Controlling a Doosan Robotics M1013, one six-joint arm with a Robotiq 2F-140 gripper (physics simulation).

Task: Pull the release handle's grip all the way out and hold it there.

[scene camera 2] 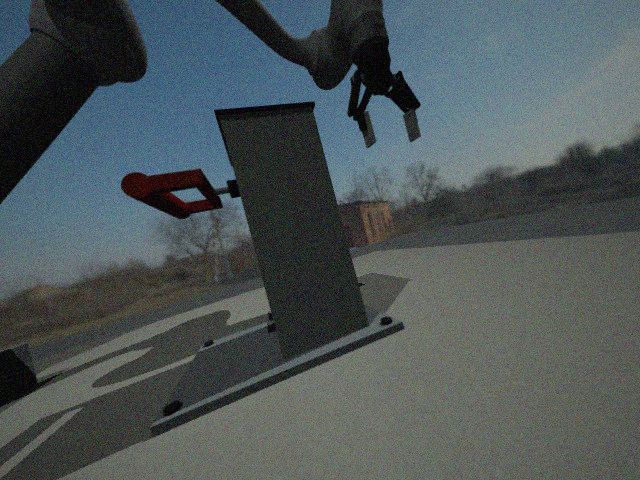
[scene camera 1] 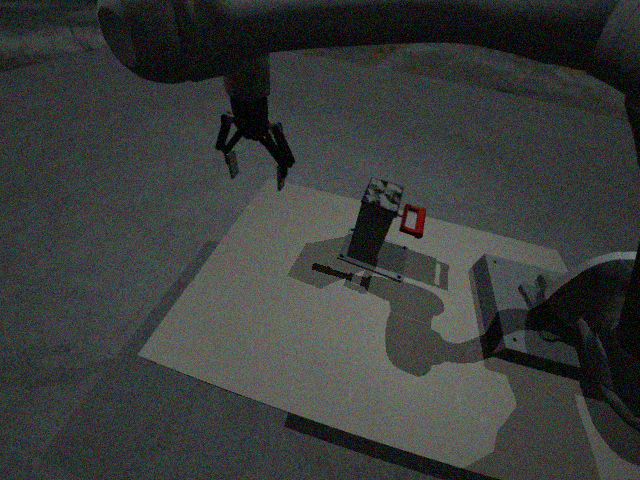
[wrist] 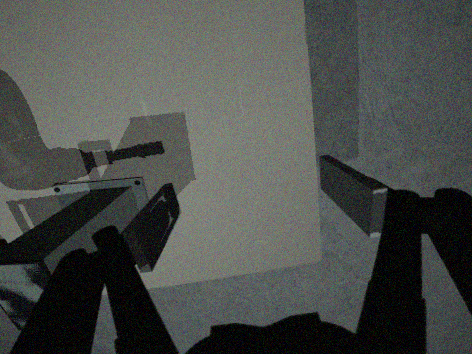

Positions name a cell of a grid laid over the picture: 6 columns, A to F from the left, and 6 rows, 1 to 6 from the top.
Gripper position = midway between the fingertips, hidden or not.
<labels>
my gripper: scene camera 2 D2; scene camera 1 C3; wrist D4
</labels>
